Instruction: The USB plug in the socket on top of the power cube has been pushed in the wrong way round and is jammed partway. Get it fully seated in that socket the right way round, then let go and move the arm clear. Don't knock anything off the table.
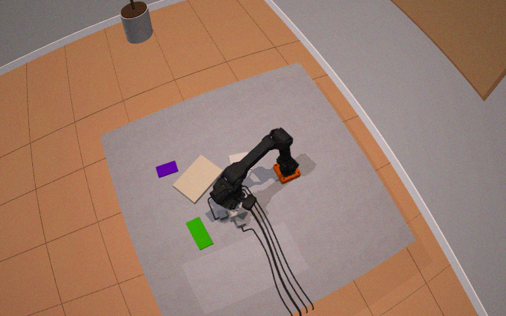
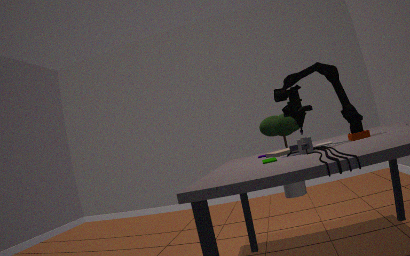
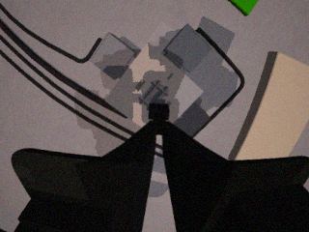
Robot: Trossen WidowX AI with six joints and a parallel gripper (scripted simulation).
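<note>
Now: gripper tip 20 mm above the dark USB plug. From my gripper tip the other things lie so: green flat block 200 mm ahead, 50 mm to the left, 130 mm below; then beige board 120 mm ahead, 220 mm to the right, 120 mm below; then purple block 250 mm ahead, 330 mm to the right, 130 mm below.
</note>
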